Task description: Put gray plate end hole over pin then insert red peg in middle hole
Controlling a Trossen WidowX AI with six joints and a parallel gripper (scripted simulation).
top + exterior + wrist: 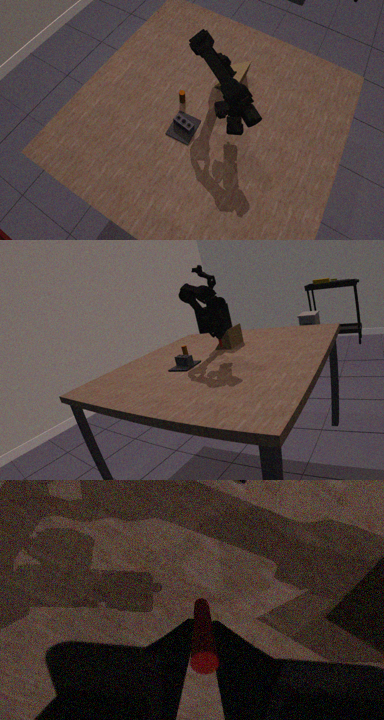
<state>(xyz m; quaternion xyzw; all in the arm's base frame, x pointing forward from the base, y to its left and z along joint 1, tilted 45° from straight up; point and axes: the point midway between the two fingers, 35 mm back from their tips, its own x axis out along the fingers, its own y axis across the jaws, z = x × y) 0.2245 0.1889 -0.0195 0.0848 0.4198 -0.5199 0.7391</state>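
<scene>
Now: gripper tip 110 mm short of the gray plate, 180 mm to the left of it and 70 mm above it. The rest, counted from my gripper tip: orange cylinder 270 mm to the right, 70 mm below; then dark flat base 110 mm ahead, 160 mm to the right, 100 mm below; then red peg right at my gripper tip.
</scene>
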